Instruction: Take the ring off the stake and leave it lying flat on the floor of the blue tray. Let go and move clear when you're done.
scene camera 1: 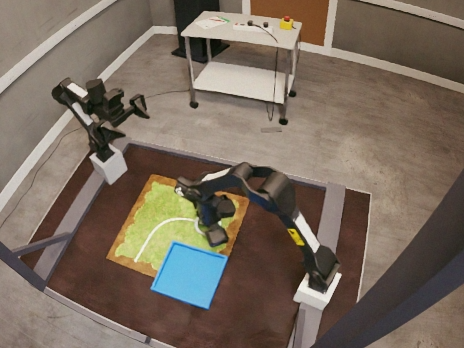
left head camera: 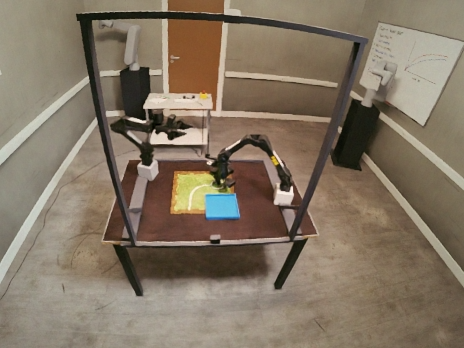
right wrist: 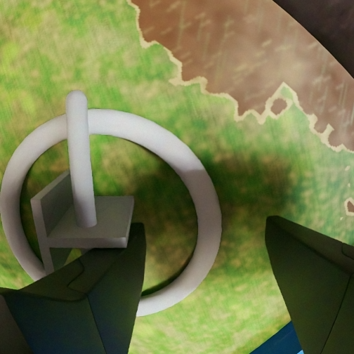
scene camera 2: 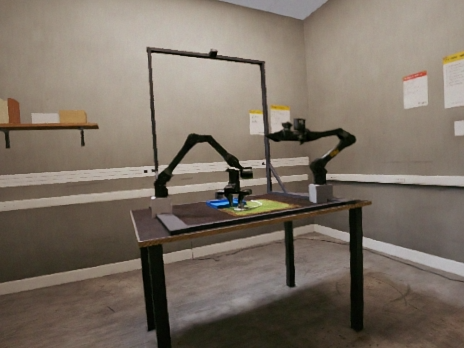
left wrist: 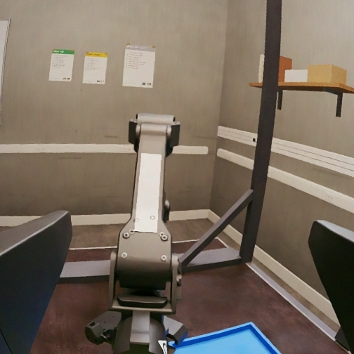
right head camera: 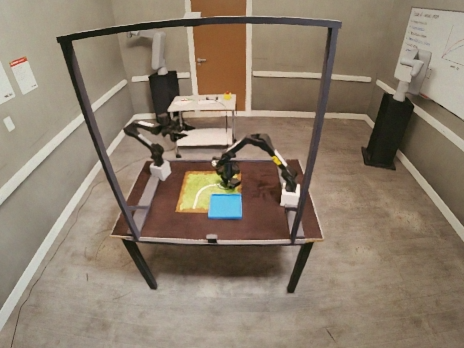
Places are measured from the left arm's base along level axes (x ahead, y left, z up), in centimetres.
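Pixels of known places: left gripper, fingertip midpoint: [scene camera 1: 137, 125] [left head camera: 189, 130] [scene camera 2: 266, 135] [right head camera: 192, 131]; right gripper, fingertip midpoint: [scene camera 1: 211, 232] [left head camera: 221, 187] [scene camera 2: 235, 207] [right head camera: 228, 187]; left arm's base, origin of the base link: [scene camera 1: 105, 154] [left head camera: 147, 163] [scene camera 2: 320, 184] [right head camera: 159, 163]; right arm's base, origin of the base link: [scene camera 1: 320, 282] [left head camera: 284, 188] [scene camera 2: 161, 197] [right head camera: 291, 189].
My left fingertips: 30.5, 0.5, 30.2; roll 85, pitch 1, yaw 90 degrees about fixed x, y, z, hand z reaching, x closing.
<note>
Ahead of a thing's pixels: the offset from my left fingertips to its middle, as dx, dy, dz. Level surfaces: height alone.
A white ring [right wrist: 120, 122] [scene camera 1: 198, 228] lies around the grey stake [right wrist: 80, 160] on the green map mat. The stake is a rod with small plates at its foot. My right gripper [right wrist: 205, 231] [scene camera 2: 236, 204] is low over the mat and partly open. In the right wrist view its left finger is over the inside of the ring, beside the stake's plates, and its right finger is outside, so the ring's right side shows between them. The blue tray {+25.0, -13.5, -39.3} [scene camera 1: 190, 275] [left head camera: 222, 206] [right wrist: 286, 342] lies next to the mat's corner. My left gripper [left wrist: 195, 230] [scene camera 1: 134, 125] is wide open, raised far from the ring.
The map mat {dz -40.4} [scene camera 1: 130, 220] bears a curved white line {+4.1, -8.1, -40.1} [scene camera 1: 155, 229]. The tray overlaps the mat's corner in scene camera 1. My right arm [scene camera 1: 272, 192] arches over the table from its white base. Dark frame posts [left head camera: 107, 145] [left head camera: 327, 140] stand at the table's sides.
</note>
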